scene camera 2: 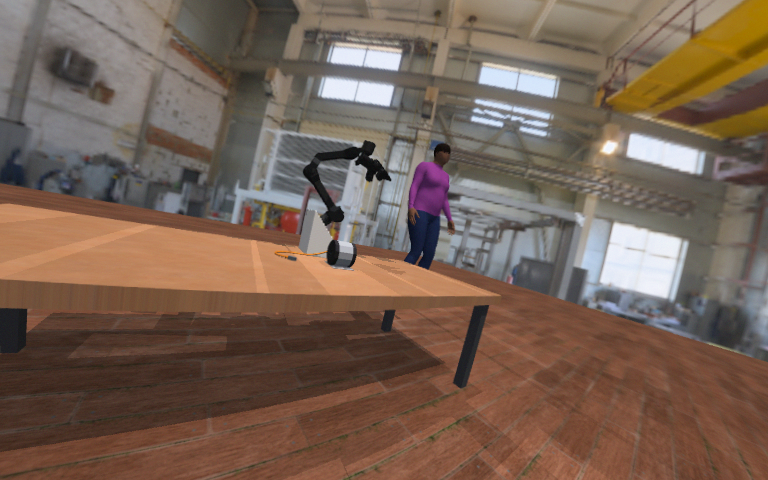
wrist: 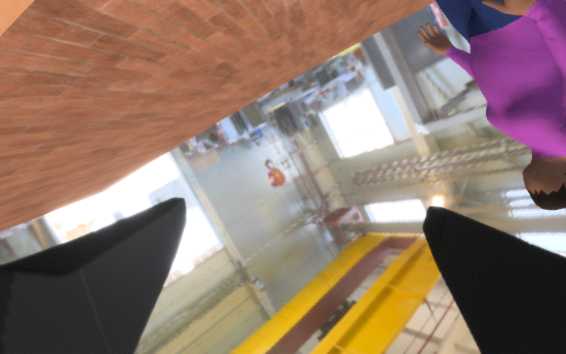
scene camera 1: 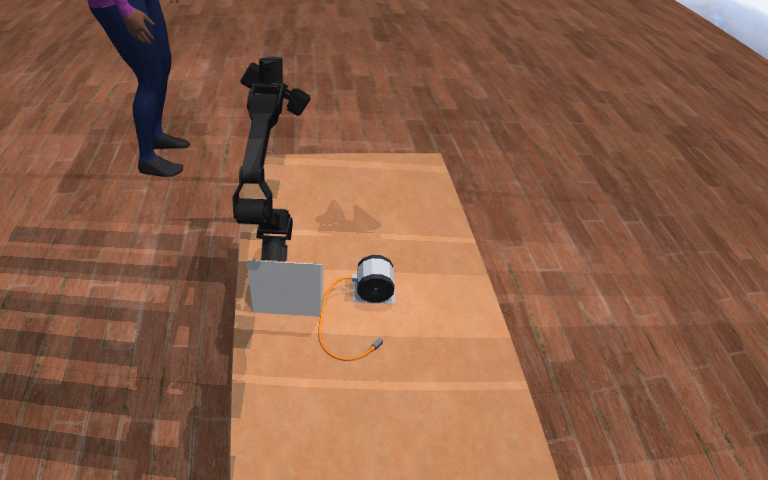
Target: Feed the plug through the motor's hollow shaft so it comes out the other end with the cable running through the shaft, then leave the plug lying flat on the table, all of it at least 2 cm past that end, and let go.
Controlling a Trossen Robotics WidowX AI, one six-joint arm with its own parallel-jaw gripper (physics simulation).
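Pixels of known places: gripper, fingertip midpoint: (scene camera 2: pixel 388 177) (wrist: pixel 307 213); arm's base, origin of the base link: (scene camera 2: pixel 318 224) (scene camera 1: pixel 272 261).
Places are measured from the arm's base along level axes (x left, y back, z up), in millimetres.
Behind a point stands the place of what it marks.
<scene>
The motor (scene camera 1: pixel 375 277) @(x -23, y -274, z -39 mm) (scene camera 2: pixel 342 254) @(x -1, y -331, z -85 mm), a white and black cylinder on a small grey base, lies with its axis level on the table (scene camera 1: pixel 396 424) @(x -416, y -293, z -141 mm) (scene camera 2: pixel 198 288) @(x -452, y -647, z -141 mm). Its black end with the small centre hole faces scene camera 1. An orange cable (scene camera 1: pixel 321 325) @(x -107, y -124, z -136 mm) (scene camera 2: pixel 278 253) @(x -216, y -228, z -135 mm) leaves a connector on the motor's side and curves round in front of that end, outside the shaft. The grey plug (scene camera 1: pixel 377 343) @(x -179, y -270, z -128 mm) (scene camera 2: pixel 291 258) @(x -178, y -277, z -134 mm) at its tip lies on the table, apart from the motor. My gripper (scene camera 2: pixel 388 179) @(x 350, y -7, z 348 mm) (wrist: pixel 307 213) @(x 350, y -7, z 348 mm) is open and empty, raised high above the table, away from plug and motor.
An upright grey panel (scene camera 1: pixel 286 288) @(x -65, y -36, z -33 mm) (scene camera 2: pixel 313 233) @(x -61, y -128, z -40 mm) stands at the arm's base, left of the motor, with the cable passing close to its right edge. A person in a purple top (scene camera 2: pixel 431 186) (wrist: pixel 520 80) stands on the floor behind the arm, beyond the table.
</scene>
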